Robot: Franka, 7 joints.
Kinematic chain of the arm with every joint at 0, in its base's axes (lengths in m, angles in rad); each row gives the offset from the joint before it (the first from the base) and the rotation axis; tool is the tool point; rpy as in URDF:
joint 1: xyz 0 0 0.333 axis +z
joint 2: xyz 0 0 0 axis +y
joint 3: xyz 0 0 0.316 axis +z
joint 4: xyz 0.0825 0 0 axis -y
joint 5: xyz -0.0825 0 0.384 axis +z
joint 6: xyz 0 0 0 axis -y
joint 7: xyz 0.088 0 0 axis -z
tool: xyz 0 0 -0.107 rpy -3.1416 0 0
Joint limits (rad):
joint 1: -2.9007..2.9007
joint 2: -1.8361..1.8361
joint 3: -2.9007..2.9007
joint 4: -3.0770..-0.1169
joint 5: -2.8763..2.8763
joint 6: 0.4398..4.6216
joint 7: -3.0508..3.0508
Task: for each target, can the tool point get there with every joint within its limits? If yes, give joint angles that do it. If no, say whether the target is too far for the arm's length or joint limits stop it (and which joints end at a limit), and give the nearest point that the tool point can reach.
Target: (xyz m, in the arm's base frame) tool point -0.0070 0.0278 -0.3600
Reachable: no: joint limits stop it (at a limit: joint 2) | nearest point -0.0130 0.0518 -0.3085 | short by 0.057 m
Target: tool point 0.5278 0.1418 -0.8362
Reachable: no: too far | nearest point 0.4034 0.1084 -0.3435 | short by 0.509 m
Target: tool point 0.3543 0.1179 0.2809
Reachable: yes | joints 1.4121 0.6152 -1.3675 -2.2904 -2.3288 4.0631 0.0645
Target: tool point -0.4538 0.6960 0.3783
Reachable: yes | joints -1.3395 -1.3931 -1.9493 -0.8125 -0.1638 3.3294 2.3685
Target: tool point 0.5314 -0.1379 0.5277
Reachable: yes | joints -1.4341 -0.2164 1.1158 -1.9618 0.0377 2.0306 0.4150
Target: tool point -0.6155 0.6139 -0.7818
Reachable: no: too far | nearest point -0.3977 0.3967 -0.2820 | short by 0.587 m
